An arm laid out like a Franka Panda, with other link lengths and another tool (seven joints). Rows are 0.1 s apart.
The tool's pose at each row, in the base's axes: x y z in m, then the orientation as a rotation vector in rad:
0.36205, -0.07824, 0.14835, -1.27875, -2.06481, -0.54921
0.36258, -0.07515, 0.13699, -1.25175, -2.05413, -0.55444
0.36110, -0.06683, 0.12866, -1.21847, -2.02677, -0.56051
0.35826, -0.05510, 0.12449, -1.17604, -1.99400, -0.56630
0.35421, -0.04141, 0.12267, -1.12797, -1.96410, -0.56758
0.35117, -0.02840, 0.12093, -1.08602, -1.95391, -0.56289
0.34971, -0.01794, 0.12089, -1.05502, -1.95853, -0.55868
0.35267, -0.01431, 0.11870, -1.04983, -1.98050, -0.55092
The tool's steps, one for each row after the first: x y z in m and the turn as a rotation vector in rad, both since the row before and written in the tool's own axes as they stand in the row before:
-0.00624, 0.00164, 0.00986, 0.01009, 0.02233, -0.00995
-0.00044, 0.00230, 0.01163, 0.01476, 0.03834, -0.00522
0.00463, 0.00289, 0.01154, 0.01968, 0.04680, -0.00751
0.00734, 0.00305, 0.01200, 0.02490, 0.04614, -0.01089
0.00616, 0.00395, 0.01131, 0.02403, 0.02620, -0.01570
0.00548, 0.00430, 0.00793, 0.01710, 0.00918, -0.01740
-0.00102, 0.00447, 0.00240, 0.00583, -0.01721, -0.01036

